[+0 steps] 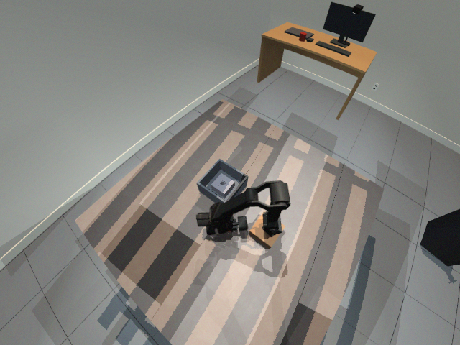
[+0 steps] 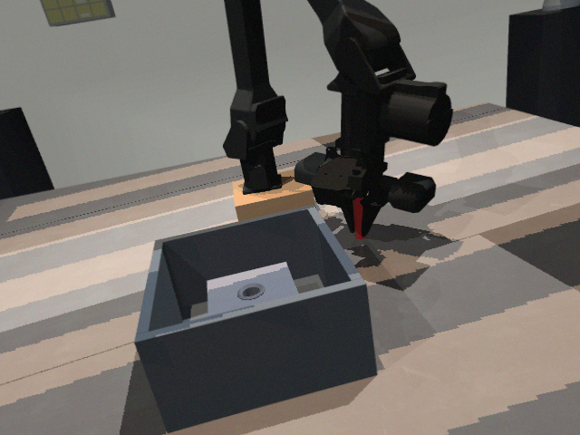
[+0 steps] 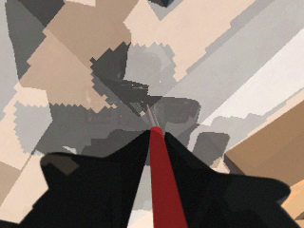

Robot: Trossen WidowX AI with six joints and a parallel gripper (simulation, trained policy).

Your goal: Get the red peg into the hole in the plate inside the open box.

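The box is 19 cm ahead of my gripper tip, 14 cm to the right of it and 2 cm above it. Round my gripper tip: red peg 3 cm above.
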